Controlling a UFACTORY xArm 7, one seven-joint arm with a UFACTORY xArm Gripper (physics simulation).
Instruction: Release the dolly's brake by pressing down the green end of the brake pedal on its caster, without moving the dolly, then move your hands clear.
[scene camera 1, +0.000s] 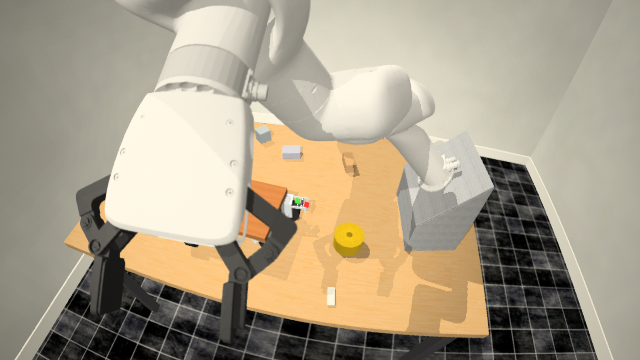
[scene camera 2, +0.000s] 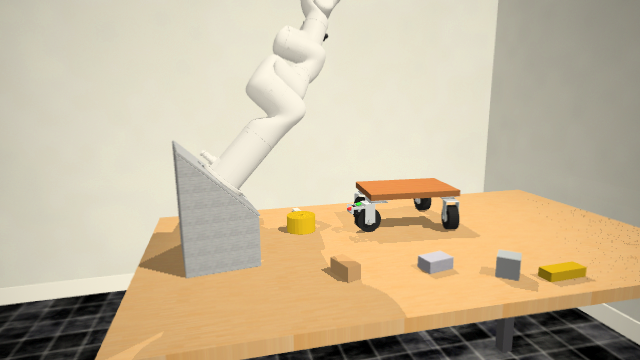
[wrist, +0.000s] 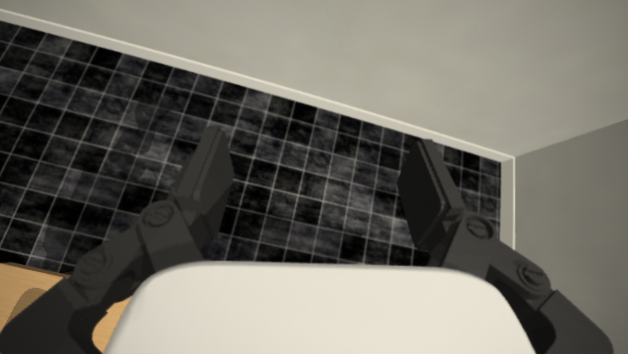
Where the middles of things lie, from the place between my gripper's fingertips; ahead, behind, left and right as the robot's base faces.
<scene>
Right now my hand is 27 cm short of the dolly (scene camera 2: 367, 218), 49 cm to the left of it and 56 cm above it. Also, from my hand: yellow cylinder (scene camera 1: 348, 237) 6 cm behind, 52 cm to the right, 59 cm below; then yellow bar (scene camera 2: 569, 270) 54 cm ahead, 95 cm to the right, 61 cm below.
</scene>
